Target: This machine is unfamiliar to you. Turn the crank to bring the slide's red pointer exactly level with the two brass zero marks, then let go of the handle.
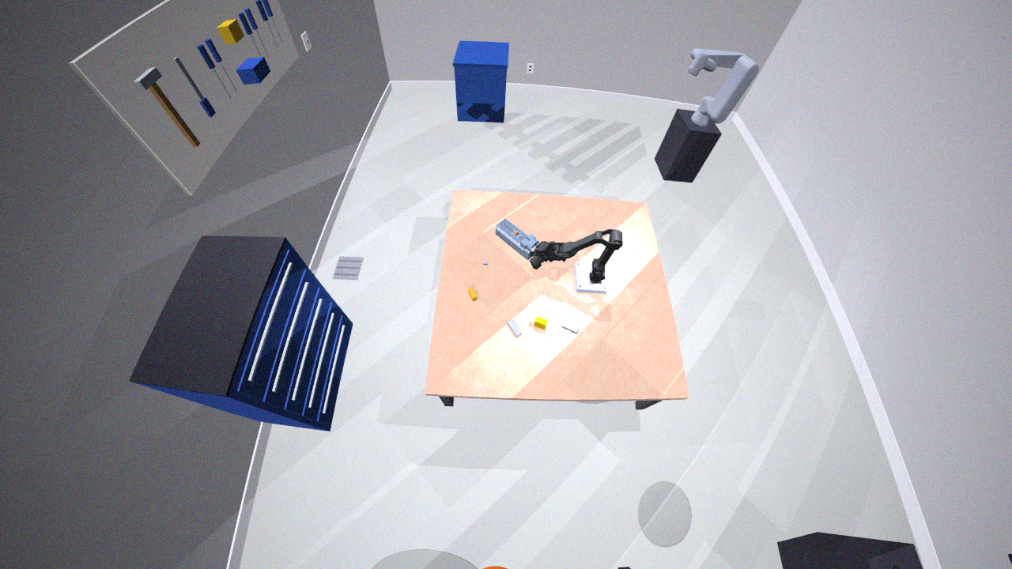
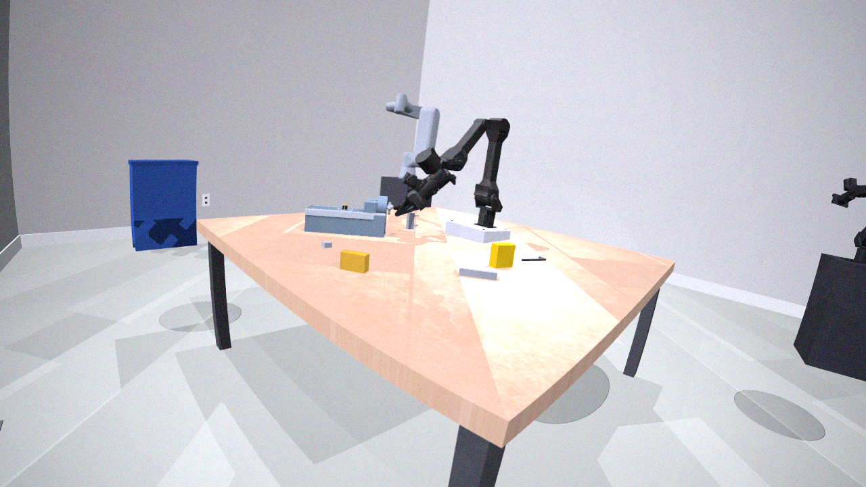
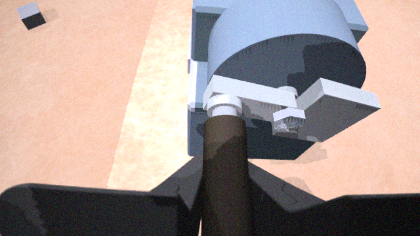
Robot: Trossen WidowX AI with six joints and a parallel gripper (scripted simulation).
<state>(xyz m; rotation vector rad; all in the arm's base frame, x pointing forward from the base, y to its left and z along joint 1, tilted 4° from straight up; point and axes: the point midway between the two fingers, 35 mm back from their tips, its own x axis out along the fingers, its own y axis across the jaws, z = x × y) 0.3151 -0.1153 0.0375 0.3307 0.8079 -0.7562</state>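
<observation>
The crank lies 20 mm above my gripper tip, 10 mm to the right of it and 10 mm behind it. Also, from my gripper tip: red pointer 140 mm to the right, 90 mm ahead, 10 mm above; then grey cube 270 mm ahead, 60 mm below, 10 mm to the left; then dark brown handle 20 mm above, 10 mm to the left, 10 mm behind.
</observation>
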